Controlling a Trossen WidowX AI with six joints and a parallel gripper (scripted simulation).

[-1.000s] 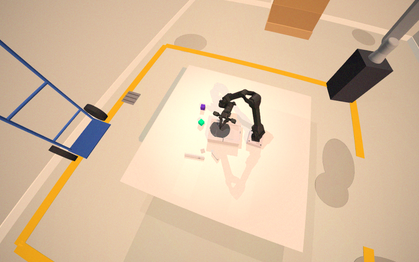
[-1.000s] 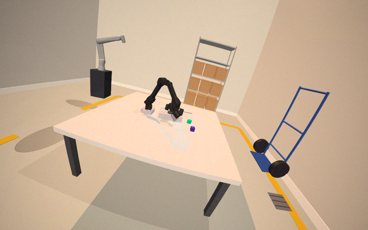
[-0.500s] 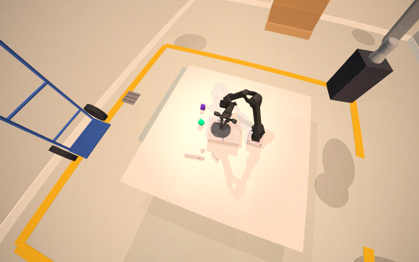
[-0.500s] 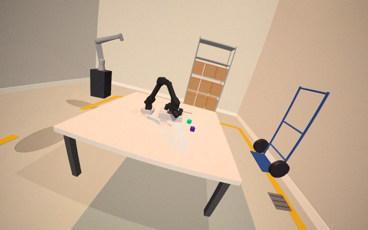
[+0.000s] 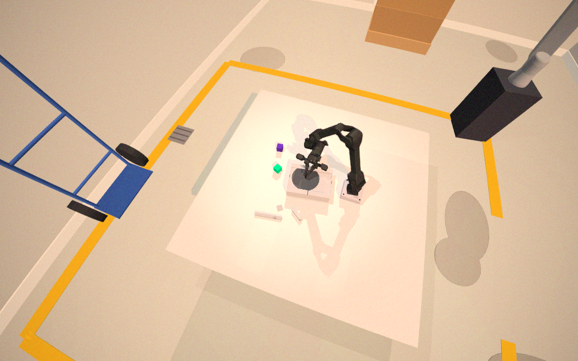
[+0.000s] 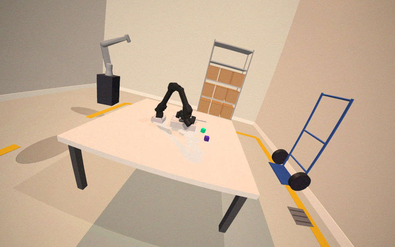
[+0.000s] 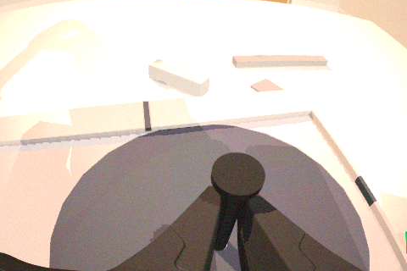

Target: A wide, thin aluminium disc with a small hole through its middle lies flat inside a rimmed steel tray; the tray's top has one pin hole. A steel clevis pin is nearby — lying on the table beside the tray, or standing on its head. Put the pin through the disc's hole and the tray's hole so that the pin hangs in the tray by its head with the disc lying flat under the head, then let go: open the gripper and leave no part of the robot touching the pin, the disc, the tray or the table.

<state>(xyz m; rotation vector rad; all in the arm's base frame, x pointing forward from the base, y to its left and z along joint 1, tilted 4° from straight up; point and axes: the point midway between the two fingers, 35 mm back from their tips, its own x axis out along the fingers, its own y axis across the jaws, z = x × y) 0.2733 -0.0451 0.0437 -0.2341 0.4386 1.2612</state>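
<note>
The pale rimmed tray lies 30 mm behind my gripper tip, 10 mm to the left of it and 40 mm below it. Round my gripper tip: aluminium disc 30 mm below; then green cube 180 mm ahead, 60 mm to the right, 70 mm below; then clevis pin 10 mm below.
</note>
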